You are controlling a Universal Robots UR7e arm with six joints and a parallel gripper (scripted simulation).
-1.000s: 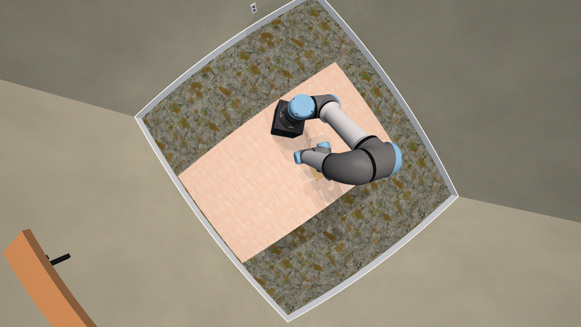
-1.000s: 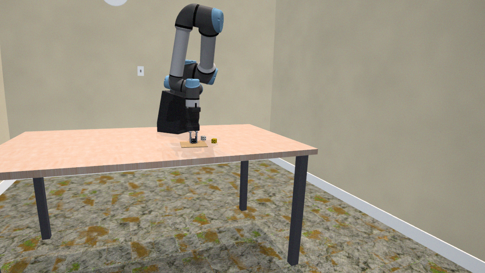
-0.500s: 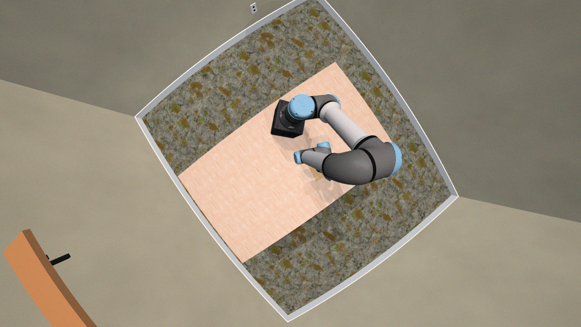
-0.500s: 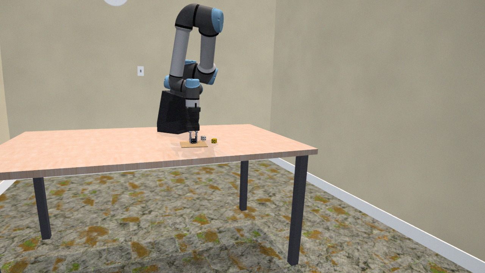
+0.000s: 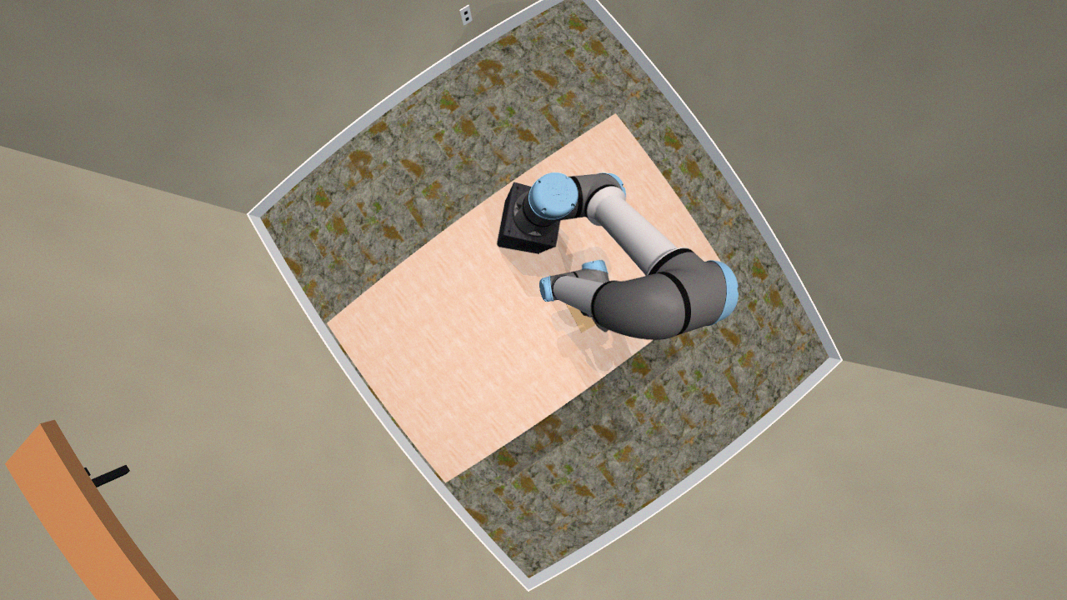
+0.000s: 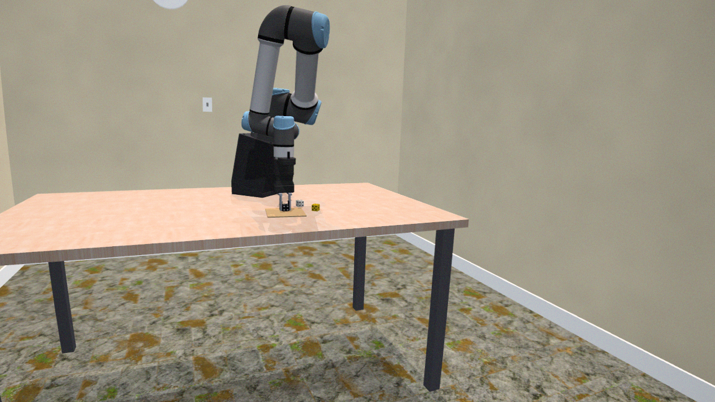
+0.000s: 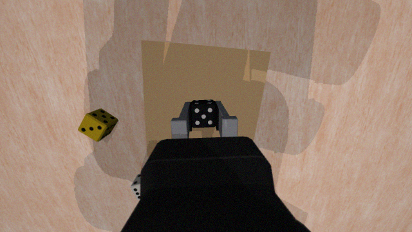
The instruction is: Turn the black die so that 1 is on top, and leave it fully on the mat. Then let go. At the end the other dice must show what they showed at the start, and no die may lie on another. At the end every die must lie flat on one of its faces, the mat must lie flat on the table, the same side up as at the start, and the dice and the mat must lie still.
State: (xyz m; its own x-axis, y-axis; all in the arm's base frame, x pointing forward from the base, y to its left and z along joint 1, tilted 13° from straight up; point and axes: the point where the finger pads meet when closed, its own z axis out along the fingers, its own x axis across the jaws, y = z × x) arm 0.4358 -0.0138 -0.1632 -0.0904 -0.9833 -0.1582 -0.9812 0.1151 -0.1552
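Right now the black die is 10 mm below my hand. From my hand the other things lie so: tan mat 30 mm below; white die 100 mm behind, 90 mm to the left, 20 mm below; yellow die 120 mm to the left, 20 mm below.
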